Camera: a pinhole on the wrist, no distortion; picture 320 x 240 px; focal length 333.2 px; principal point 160.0 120.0 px. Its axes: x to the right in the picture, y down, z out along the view. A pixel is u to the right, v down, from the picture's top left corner.
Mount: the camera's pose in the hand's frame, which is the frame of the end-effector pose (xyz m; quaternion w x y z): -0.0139 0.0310 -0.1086 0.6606 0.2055 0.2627 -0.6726
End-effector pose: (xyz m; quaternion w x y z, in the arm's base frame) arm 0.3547 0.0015 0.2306 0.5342 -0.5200 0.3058 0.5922
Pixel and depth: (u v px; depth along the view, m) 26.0 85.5 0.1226
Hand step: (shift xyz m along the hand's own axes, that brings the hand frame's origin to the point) -0.0158 -0.0073 0.0185
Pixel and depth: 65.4 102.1 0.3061
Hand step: -0.0049 -0.0926 0.1849
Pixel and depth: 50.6 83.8 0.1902
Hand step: -0.0184 -0.0393 0.0799
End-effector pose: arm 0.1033 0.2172 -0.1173 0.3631 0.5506 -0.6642 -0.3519
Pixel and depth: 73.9 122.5 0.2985
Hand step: 0.0127 -0.0953 0.1714
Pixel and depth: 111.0 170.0 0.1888
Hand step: 0.0289 -0.0650 0.0532
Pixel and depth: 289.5 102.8 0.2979
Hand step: -0.0131 -0.2457 0.0521
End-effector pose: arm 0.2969 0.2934 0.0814 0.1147 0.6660 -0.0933 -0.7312
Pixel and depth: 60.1 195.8 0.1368
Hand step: 0.0285 -0.0221 0.0208
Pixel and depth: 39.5 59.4 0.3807
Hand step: -0.0501 -0.1002 0.2789
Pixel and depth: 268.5 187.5 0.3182
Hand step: 0.0684 -0.2480 0.0689
